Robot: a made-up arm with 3 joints.
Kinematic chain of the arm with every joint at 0, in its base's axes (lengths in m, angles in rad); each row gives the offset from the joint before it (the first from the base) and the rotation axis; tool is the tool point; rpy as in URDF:
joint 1: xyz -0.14 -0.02 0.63 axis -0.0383 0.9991 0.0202
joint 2: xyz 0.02 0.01 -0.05 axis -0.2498 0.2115 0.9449
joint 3: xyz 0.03 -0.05 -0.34 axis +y
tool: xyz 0.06 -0.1 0.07 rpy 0 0 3.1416
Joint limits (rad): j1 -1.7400..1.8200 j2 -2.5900..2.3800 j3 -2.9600..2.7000
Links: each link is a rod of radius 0.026 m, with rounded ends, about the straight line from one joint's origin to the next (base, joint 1, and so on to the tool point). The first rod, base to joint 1, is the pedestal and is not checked.
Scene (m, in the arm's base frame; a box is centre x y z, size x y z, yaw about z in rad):
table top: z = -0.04
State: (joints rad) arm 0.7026 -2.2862 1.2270
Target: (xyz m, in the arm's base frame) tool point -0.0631 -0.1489 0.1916
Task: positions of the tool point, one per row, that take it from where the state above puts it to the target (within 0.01 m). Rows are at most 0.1 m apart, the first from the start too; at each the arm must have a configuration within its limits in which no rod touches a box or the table.
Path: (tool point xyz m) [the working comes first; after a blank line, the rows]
Joints at the target: 0.0071 -0.9392 1.1968
Straight joint move there: clear.

1: -0.3326 -0.0960 0.2107
2: -0.2730 -0.1108 0.1922
3: -0.2071 -0.1253 0.1818
4: -0.1364 -0.1384 0.1811
5: -0.0631 -0.1489 0.1916

